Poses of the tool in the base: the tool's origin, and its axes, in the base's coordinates. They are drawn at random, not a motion.
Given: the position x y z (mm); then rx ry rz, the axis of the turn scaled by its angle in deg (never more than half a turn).
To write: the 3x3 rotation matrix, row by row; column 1 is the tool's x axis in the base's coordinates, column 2 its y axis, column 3 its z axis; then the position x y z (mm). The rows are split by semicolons. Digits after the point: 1 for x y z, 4 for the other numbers.
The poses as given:
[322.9 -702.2 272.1 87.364 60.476 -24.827]
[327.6 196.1 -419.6 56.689 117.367 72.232]
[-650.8 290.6 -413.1 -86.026 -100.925 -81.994]
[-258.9 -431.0 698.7 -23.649 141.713 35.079]
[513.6 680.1 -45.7 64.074 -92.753 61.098]
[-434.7 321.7 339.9 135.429 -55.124 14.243]
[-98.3 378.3 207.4 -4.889 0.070 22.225]
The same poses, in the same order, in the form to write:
0.5235 0.8041 0.2818; 0.3741 0.0803 -0.9239; -0.7655 0.5891 -0.2588; 322.9 -702.2 272.1
-0.5885 0.3070 0.7479; 0.8060 0.2948 0.5132; -0.0630 0.9049 -0.4209; 327.6 196.1 -419.6
-0.3306 0.8978 0.2909; 0.4686 -0.1114 0.8764; 0.8192 0.4260 -0.3839; -650.8 290.6 -413.1
-0.7998 -0.4091 0.4392; -0.1569 0.8489 0.5048; -0.5793 0.3348 -0.7431; -258.9 -431.0 698.7
-0.2145 -0.9594 -0.1828; -0.2108 0.2283 -0.9505; 0.9537 -0.1654 -0.2512; 513.6 680.1 -45.7
0.7240 -0.6886 -0.0406; -0.5828 -0.5791 -0.5701; 0.3691 0.4364 -0.8205; -434.7 321.7 339.9
0.9258 -0.3778 -0.0151; 0.3777 0.9222 0.0833; -0.0175 -0.0829 0.9964; -98.3 378.3 207.4

